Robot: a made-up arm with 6 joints.
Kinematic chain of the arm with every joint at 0, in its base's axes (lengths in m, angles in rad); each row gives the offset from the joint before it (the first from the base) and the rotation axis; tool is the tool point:
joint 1: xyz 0 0 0.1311 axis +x
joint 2: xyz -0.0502 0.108 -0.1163 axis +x
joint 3: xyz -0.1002 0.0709 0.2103 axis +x
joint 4: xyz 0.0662 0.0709 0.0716 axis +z
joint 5: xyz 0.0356 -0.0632 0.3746 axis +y
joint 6: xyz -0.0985 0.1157 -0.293 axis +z
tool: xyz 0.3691 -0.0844 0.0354
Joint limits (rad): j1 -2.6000..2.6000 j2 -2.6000..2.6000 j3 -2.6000..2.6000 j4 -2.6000..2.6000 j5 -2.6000..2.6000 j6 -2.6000..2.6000
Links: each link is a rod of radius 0.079 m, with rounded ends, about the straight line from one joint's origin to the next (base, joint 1, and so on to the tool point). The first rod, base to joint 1, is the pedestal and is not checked.
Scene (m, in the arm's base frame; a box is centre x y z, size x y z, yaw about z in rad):
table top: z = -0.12
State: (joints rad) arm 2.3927 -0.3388 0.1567 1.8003 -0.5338 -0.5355
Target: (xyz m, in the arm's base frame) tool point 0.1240 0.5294 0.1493
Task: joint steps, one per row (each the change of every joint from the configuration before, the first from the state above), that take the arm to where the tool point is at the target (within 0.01 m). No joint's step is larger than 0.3 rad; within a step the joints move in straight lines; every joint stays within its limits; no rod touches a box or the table.
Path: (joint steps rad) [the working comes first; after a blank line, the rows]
Joints at the target: 1.2682 -1.3370 -1.2261 1.7850 -0.2171 -0.7367
Straight joint move there: clear.

1: -0.2249 -0.1996 -0.2766 -0.0031 0.0633 -0.0402
2: -0.2249 -0.1997 -0.2765 -0.0030 0.0634 -0.0403
3: -0.2249 -0.1996 -0.2766 -0.0031 0.0633 -0.0402
4: -0.2249 -0.1996 -0.2765 -0.0030 0.0634 -0.0402
5: -0.2249 -0.1997 -0.2766 -0.0031 0.0633 -0.0403

